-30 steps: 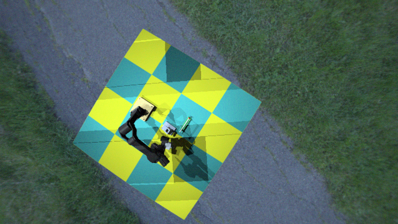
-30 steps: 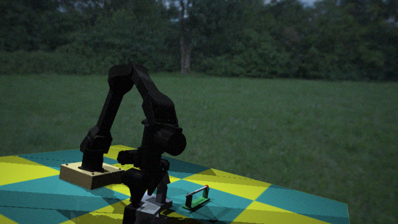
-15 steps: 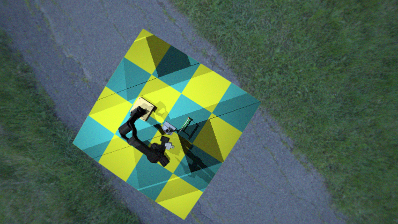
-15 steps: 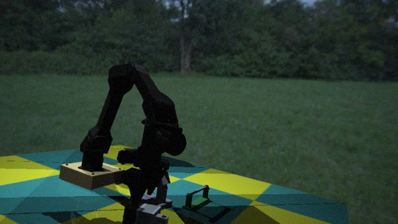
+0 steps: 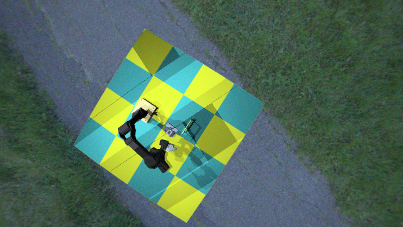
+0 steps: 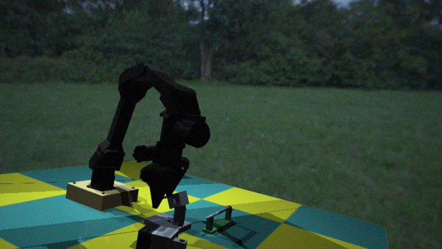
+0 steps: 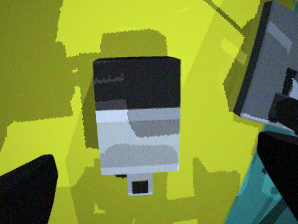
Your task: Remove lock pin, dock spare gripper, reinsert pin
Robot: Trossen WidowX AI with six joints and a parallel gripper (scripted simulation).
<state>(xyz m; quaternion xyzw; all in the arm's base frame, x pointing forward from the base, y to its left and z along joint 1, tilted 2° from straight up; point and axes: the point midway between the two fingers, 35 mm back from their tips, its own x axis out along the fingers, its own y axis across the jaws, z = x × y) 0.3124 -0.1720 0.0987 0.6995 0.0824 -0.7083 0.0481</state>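
Now: gripper tip 90 mm above the spare gripper and 20 mm short of it. Also, from my gripper tip: green cradle: 230 mm to the left, 90 mm below, 80 mm ahead; socket: 130 mm to the left, 60 mm below, 30 mm behind.
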